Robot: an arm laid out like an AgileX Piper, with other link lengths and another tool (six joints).
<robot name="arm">
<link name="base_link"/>
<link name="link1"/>
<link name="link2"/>
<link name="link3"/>
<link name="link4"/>
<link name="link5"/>
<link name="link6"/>
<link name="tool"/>
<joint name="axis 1" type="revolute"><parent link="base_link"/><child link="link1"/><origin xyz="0.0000 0.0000 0.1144" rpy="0.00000 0.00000 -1.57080"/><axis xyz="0 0 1"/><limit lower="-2.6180" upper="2.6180"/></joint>
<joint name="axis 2" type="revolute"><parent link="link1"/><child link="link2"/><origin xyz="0.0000 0.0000 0.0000" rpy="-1.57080 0.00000 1.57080"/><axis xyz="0 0 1"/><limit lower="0.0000" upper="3.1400"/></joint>
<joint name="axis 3" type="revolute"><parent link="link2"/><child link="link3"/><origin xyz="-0.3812 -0.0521 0.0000" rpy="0.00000 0.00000 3.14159"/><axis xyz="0 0 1"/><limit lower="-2.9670" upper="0.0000"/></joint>
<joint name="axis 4" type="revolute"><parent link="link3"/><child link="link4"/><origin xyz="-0.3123 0.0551 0.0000" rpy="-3.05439 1.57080 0.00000"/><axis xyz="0 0 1"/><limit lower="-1.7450" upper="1.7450"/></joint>
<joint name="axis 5" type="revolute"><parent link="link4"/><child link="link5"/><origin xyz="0.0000 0.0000 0.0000" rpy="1.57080 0.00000 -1.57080"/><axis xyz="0 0 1"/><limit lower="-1.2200" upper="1.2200"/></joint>
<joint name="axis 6" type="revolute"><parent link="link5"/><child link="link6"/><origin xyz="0.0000 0.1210 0.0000" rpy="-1.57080 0.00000 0.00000"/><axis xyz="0 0 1"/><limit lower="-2.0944" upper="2.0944"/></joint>
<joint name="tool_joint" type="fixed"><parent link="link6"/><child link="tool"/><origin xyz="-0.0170 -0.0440 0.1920" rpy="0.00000 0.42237 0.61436"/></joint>
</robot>
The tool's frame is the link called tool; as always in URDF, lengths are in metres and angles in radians.
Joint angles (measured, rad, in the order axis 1, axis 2, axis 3, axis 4, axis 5, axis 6), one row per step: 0.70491, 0.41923, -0.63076, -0.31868, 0.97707, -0.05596; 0.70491, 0.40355, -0.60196, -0.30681, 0.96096, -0.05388; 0.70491, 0.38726, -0.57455, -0.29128, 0.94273, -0.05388; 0.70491, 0.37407, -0.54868, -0.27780, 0.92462, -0.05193; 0.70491, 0.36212, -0.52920, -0.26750, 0.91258, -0.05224; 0.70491, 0.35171, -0.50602, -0.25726, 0.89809, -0.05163; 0.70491, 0.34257, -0.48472, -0.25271, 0.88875, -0.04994; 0.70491, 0.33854, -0.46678, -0.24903, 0.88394, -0.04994; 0.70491, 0.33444, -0.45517, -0.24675, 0.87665, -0.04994; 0.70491, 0.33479, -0.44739, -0.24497, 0.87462, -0.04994
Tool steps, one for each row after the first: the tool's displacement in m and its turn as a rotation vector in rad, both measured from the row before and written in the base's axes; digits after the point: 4 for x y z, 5 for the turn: -0.0032, 0.0026, -0.0089, 0.01056, 0.00539, 0.00694; -0.0034, 0.0037, -0.0077, 0.01432, 0.00391, 0.00945; -0.0027, 0.0036, -0.0074, 0.01336, 0.00462, 0.00733; -0.0024, 0.0022, -0.0056, 0.00936, 0.00271, 0.00594; -0.0023, 0.0025, -0.0073, 0.00810, 0.00512, 0.00580; -0.0018, 0.0006, -0.0076, 0.00215, 0.00550, 0.00236; -0.0017, 0.0001, -0.0078, -0.00346, 0.00920, 0.00198; -0.0006, 0.0007, -0.0038, 0.00112, 0.00154, 0.00223; -0.0007, 0.0001, -0.0038, -0.00274, 0.00576, 0.00084
